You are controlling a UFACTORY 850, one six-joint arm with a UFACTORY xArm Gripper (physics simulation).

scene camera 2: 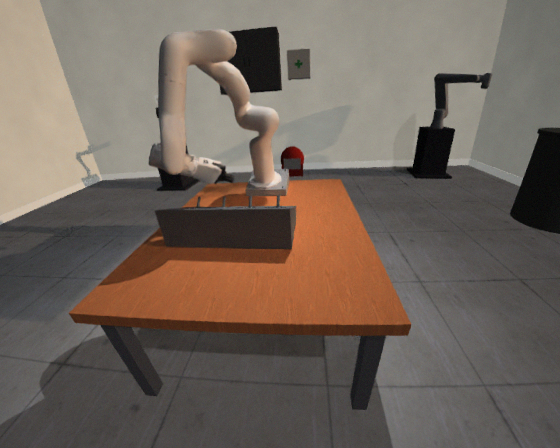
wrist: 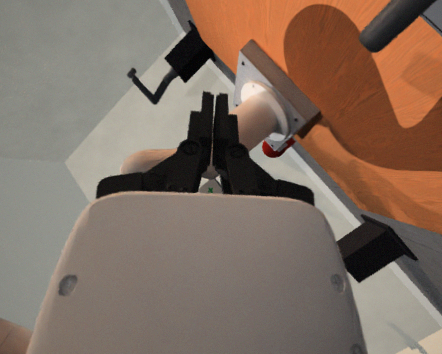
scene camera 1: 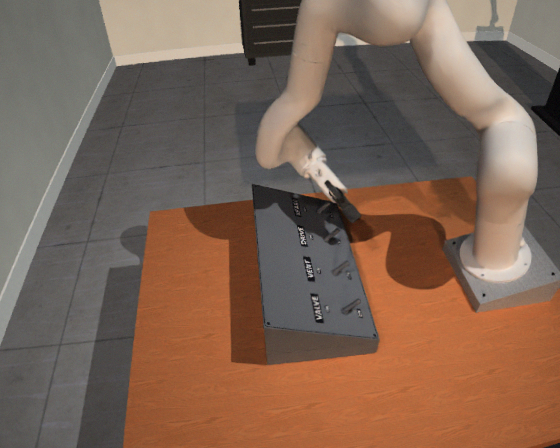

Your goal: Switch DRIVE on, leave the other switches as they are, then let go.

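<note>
The grey sloped switch panel [scene camera 1: 290,280] [scene camera 2: 227,229] stands on the table. In scene camera 1 its DRIVE label [scene camera 1: 302,236] and DRIVE lever [scene camera 1: 332,236] are second from the far end; the lever leans much like its neighbours, and whether it is on or off is too small to tell. The VENT lever [scene camera 1: 341,268] and VALVE lever [scene camera 1: 351,306] are nearer, and another lever [scene camera 1: 325,207] is at the shaded far end. My gripper [scene camera 1: 356,218] [scene camera 2: 231,179] [wrist: 213,110] is shut and empty, by the panel's lower edge near the far-end lever. Part of a lever [wrist: 395,25] shows in the wrist view; which one, I cannot tell.
The orange table [scene camera 1: 310,400] [scene camera 2: 320,280] carries the panel and the arm's metal base plate [scene camera 1: 500,295] [scene camera 2: 267,190] [wrist: 300,107]. The base stands across from the panel's lower edge. A dark drawer cabinet [scene camera 1: 270,30] stands on the floor beyond.
</note>
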